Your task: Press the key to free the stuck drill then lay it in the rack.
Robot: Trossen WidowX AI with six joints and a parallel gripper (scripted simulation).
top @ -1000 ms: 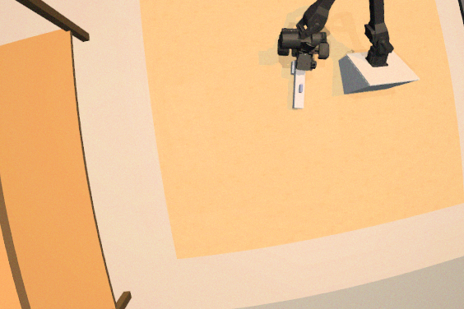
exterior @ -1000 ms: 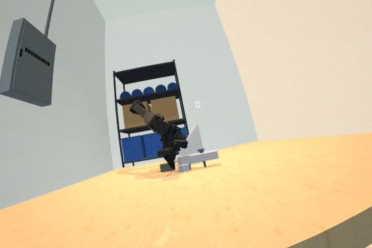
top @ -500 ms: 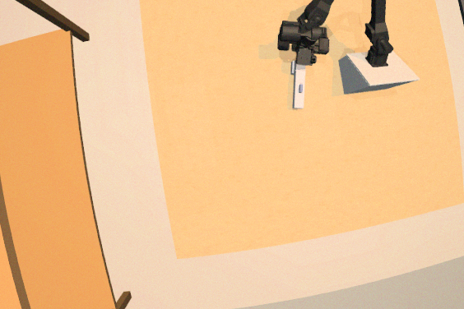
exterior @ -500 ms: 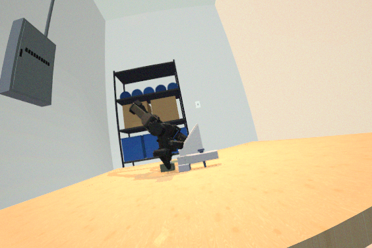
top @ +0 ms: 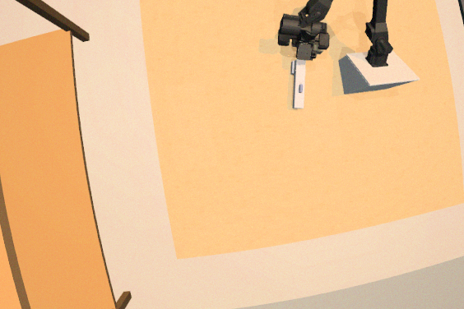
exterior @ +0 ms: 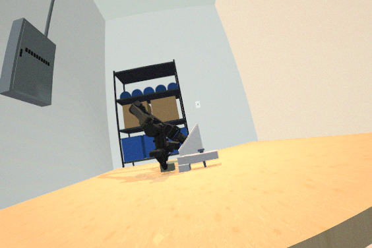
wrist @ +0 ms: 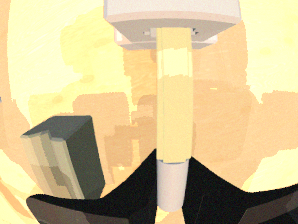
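The drill shank lies 1 cm ahead of my gripper tip, 5 cm to the left of it and 3 cm above it. The rest, counted from my gripper tip: grey block: 3 cm ahead, 15 cm to the left, 2 cm above; dark box: 8 cm behind; blue key: 3 cm ahead, 18 cm to the left, 3 cm above.
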